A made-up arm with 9 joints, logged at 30 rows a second.
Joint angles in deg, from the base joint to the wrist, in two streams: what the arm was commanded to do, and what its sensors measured. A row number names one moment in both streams.
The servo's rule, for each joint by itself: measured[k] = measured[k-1] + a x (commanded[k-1-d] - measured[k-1]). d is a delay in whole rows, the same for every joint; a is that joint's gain. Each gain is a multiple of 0.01, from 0.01 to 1. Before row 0 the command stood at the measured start. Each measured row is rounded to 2 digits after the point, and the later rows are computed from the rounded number. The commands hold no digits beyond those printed.
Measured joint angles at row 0: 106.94, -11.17, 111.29, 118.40, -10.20, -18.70, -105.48, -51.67, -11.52
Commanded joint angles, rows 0 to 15: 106.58, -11.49, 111.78, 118.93, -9.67, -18.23, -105.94, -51.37, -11.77; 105.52, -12.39, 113.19, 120.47, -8.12, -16.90, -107.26, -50.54, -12.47; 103.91, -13.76, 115.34, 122.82, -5.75, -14.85, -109.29, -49.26, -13.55; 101.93, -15.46, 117.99, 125.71, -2.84, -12.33, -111.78, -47.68, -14.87; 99.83, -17.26, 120.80, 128.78, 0.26, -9.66, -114.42, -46.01, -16.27; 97.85, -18.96, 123.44, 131.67, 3.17, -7.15, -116.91, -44.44, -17.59; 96.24, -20.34, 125.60, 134.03, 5.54, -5.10, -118.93, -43.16, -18.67; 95.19, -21.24, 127.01, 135.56, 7.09, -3.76, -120.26, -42.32, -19.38; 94.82, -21.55, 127.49, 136.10, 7.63, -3.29, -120.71, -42.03, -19.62; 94.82, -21.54, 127.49, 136.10, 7.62, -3.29, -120.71, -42.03, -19.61; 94.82, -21.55, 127.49, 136.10, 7.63, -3.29, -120.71, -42.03, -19.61; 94.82, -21.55, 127.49, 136.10, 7.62, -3.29, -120.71, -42.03, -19.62; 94.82, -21.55, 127.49, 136.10, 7.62, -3.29, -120.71, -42.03, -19.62; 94.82, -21.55, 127.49, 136.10, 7.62, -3.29, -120.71, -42.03, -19.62; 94.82, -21.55, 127.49, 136.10, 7.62, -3.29, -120.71, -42.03, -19.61; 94.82, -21.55, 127.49, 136.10, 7.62, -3.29, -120.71, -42.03, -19.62
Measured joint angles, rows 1 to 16: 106.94, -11.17, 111.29, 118.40, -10.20, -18.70, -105.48, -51.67, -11.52; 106.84, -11.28, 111.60, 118.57, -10.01, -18.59, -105.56, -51.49, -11.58; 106.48, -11.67, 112.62, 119.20, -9.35, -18.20, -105.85, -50.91, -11.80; 105.79, -12.40, 114.36, 120.39, -8.09, -17.43, -106.43, -49.90, -12.24; 104.75, -13.47, 116.68, 122.15, -6.25, -16.26, -107.34, -48.55, -12.90; 103.42, -14.80, 119.32, 124.34, -3.97, -14.74, -108.54, -47.00, -13.74; 101.92, -16.26, 121.96, 126.76, -1.47, -12.99, -109.96, -45.44, -14.70; 100.39, -17.69, 124.29, 129.16, 0.98, -11.18, -111.48, -44.05, -15.69; 98.99, -18.93, 126.03, 131.27, 3.12, -9.47, -112.97, -42.99, -16.61; 97.86, -19.85, 126.96, 132.86, 4.70, -8.05, -114.29, -42.40, -17.36; 97.04, -20.44, 127.30, 133.93, 5.72, -6.96, -115.38, -42.17, -17.92; 96.44, -20.83, 127.42, 134.65, 6.39, -6.12, -116.29, -42.08, -18.34; 96.00, -21.08, 127.46, 135.13, 6.82, -5.47, -117.04, -42.05, -18.66; 95.68, -21.24, 127.48, 135.45, 7.10, -4.97, -117.66, -42.04, -18.90; 95.45, -21.35, 127.49, 135.66, 7.28, -4.58, -118.18, -42.03, -19.08; 95.28, -21.42, 127.49, 135.81, 7.40, -4.28, -118.61, -42.03, -19.21
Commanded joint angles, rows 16 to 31: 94.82, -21.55, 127.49, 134.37, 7.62, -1.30, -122.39, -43.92, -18.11; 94.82, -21.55, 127.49, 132.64, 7.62, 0.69, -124.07, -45.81, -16.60; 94.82, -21.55, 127.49, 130.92, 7.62, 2.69, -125.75, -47.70, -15.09; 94.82, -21.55, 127.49, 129.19, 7.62, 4.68, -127.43, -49.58, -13.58; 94.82, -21.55, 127.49, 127.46, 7.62, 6.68, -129.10, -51.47, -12.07; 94.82, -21.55, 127.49, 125.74, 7.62, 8.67, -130.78, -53.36, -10.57; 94.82, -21.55, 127.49, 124.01, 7.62, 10.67, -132.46, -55.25, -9.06; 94.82, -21.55, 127.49, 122.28, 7.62, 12.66, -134.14, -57.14, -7.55; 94.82, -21.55, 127.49, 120.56, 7.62, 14.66, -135.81, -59.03, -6.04; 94.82, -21.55, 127.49, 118.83, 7.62, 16.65, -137.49, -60.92, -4.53; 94.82, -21.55, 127.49, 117.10, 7.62, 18.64, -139.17, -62.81, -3.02; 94.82, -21.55, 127.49, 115.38, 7.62, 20.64, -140.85, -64.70, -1.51; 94.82, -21.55, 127.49, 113.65, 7.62, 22.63, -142.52, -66.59, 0.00; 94.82, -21.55, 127.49, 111.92, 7.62, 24.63, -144.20, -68.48, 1.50; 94.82, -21.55, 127.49, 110.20, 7.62, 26.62, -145.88, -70.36, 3.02; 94.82, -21.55, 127.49, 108.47, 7.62, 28.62, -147.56, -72.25, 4.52
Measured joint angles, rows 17 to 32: 95.16, -21.47, 127.49, 135.91, 7.48, -4.05, -118.97, -42.03, -19.31; 95.07, -21.50, 127.49, 135.40, 7.53, -3.42, -119.55, -43.18, -19.01; 95.00, -21.52, 127.49, 134.49, 7.56, -2.47, -120.32, -44.78, -18.41; 94.95, -21.53, 127.49, 133.31, 7.58, -1.28, -121.24, -46.56, -17.58; 94.91, -21.54, 127.49, 131.95, 7.59, 0.09, -122.29, -48.40, -16.58; 94.89, -21.54, 127.49, 130.47, 7.60, 1.61, -123.45, -50.27, -15.45; 94.87, -21.54, 127.49, 128.91, 7.61, 3.23, -124.70, -52.15, -14.23; 94.86, -21.54, 127.49, 127.29, 7.61, 4.94, -126.02, -54.04, -12.94; 94.85, -21.54, 127.49, 125.64, 7.61, 6.72, -127.40, -55.93, -11.59; 94.84, -21.54, 127.49, 123.96, 7.61, 8.55, -128.83, -57.82, -10.20; 94.83, -21.54, 127.49, 122.27, 7.61, 10.41, -130.30, -59.71, -8.78; 94.83, -21.54, 127.49, 120.56, 7.61, 12.30, -131.81, -61.60, -7.34; 94.83, -21.54, 127.49, 118.85, 7.61, 14.22, -133.35, -63.49, -5.88; 94.83, -21.54, 127.49, 117.13, 7.61, 16.15, -134.91, -65.38, -4.41; 94.83, -21.54, 127.49, 115.41, 7.61, 18.10, -136.49, -67.27, -2.93; 94.83, -21.54, 127.49, 113.69, 7.61, 20.06, -138.09, -69.15, -1.44
